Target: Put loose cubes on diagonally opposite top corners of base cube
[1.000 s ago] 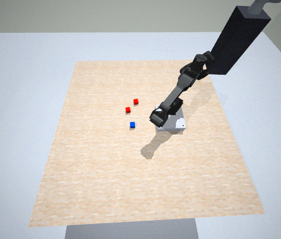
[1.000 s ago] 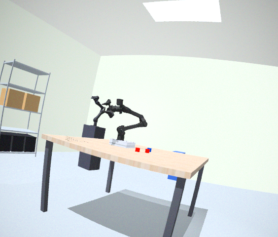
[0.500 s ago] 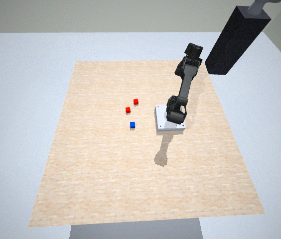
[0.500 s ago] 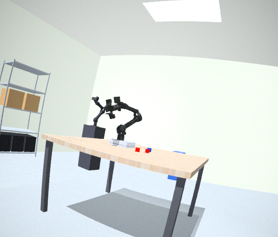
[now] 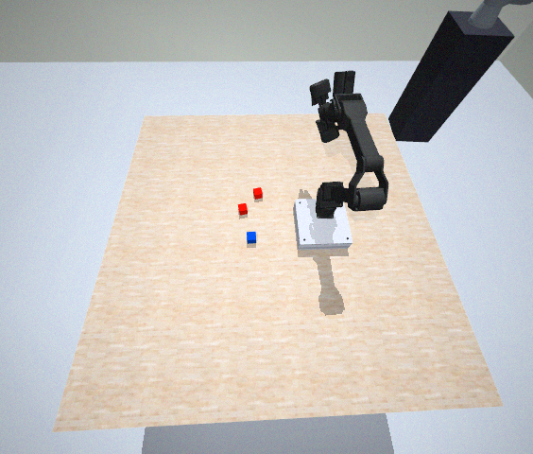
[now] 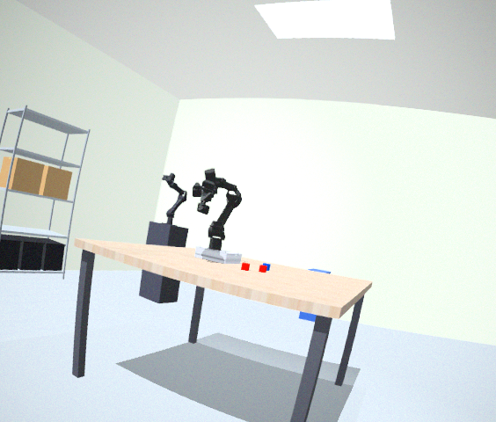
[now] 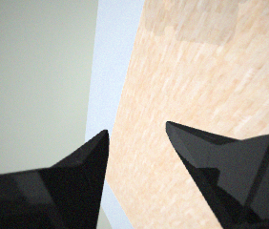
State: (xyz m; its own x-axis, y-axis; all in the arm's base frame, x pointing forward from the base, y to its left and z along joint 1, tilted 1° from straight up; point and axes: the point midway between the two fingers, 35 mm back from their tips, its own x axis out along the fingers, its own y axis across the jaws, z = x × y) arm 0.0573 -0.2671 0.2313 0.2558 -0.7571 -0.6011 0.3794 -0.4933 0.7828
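The blue cube is 40 cm to the left of my gripper tip, 26 cm below it and 22 cm ahead of it.
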